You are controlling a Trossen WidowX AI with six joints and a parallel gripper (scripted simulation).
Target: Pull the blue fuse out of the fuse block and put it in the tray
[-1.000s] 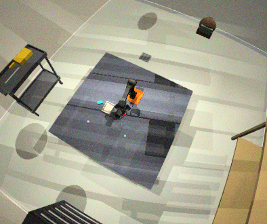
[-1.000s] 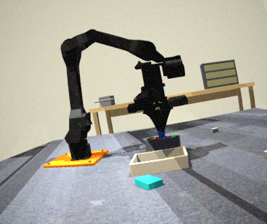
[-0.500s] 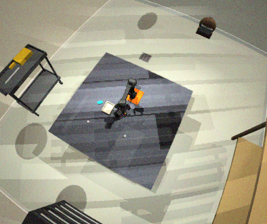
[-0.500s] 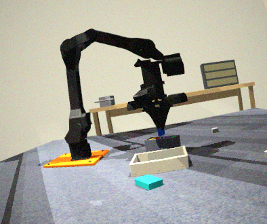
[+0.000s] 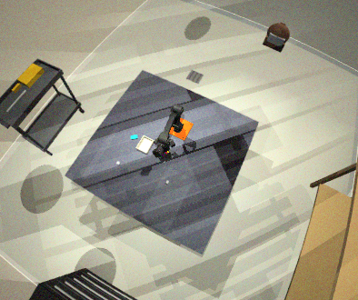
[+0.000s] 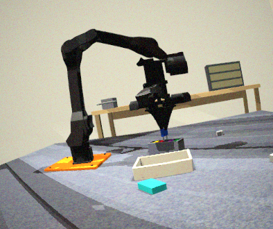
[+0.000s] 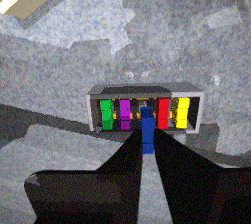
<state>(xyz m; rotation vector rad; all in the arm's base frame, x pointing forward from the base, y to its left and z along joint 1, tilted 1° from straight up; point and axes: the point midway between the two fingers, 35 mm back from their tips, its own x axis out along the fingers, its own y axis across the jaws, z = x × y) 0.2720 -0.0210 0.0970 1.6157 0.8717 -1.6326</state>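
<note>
The purple fuse is 50 mm below my gripper tip, 10 mm to the right of it and 10 mm ahead of it. Also, from my gripper tip: green fuse (50 mm below, 30 mm ahead, 20 mm to the right); then blue fuse (10 mm below); then red fuse (50 mm below, 20 mm behind, 10 mm to the left).
</note>
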